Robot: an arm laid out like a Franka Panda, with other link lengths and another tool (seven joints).
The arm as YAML. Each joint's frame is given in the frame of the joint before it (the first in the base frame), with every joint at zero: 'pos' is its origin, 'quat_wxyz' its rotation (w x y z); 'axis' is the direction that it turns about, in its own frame. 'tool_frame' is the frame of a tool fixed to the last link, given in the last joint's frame.
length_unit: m
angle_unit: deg
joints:
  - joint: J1
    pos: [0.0, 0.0, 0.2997]
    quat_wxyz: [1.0, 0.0, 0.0, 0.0]
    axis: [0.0, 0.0, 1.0]
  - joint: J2
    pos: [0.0, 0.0, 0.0]
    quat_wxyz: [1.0, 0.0, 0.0, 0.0]
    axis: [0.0, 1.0, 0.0]
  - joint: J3
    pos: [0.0, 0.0, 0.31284]
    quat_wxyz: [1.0, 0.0, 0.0, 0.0]
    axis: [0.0, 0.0, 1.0]
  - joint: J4
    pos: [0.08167, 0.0, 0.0]
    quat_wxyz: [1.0, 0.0, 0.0, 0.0]
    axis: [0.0, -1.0, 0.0]
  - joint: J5
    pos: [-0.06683, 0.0, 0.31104]
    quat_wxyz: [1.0, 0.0, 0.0, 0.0]
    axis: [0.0, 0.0, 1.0]
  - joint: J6
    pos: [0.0, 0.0, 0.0]
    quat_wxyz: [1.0, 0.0, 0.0, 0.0]
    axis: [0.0, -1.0, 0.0]
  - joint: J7
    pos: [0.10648, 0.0, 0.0]
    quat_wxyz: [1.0, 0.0, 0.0, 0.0]
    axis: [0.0, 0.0, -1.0]
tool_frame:
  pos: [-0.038, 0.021, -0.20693]
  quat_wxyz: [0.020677, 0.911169, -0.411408, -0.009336]
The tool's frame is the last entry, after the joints.
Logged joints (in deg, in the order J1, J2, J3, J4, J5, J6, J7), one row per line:
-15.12, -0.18, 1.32, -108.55, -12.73, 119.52, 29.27
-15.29, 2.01, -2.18, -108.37, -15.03, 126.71, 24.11
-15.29, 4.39, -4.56, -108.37, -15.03, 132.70, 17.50
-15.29, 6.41, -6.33, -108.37, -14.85, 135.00, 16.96
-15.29, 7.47, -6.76, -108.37, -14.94, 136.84, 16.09
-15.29, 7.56, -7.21, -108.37, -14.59, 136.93, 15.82
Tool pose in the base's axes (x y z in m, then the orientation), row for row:
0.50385, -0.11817, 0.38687, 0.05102, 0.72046, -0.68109, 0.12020
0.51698, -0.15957, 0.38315, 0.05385, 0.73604, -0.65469, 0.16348
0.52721, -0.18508, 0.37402, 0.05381, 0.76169, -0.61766, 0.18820
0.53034, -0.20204, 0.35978, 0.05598, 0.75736, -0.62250, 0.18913
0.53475, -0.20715, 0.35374, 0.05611, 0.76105, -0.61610, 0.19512
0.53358, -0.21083, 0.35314, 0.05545, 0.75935, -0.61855, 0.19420
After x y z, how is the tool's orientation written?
As a quaternion, w x y z.
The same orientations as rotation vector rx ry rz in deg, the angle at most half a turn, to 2 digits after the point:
125.63, -118.77, 20.96
128.13, -113.97, 28.46
132.60, -107.52, 32.76
131.67, -108.22, 32.88
132.30, -107.10, 33.92
132.06, -107.57, 33.77

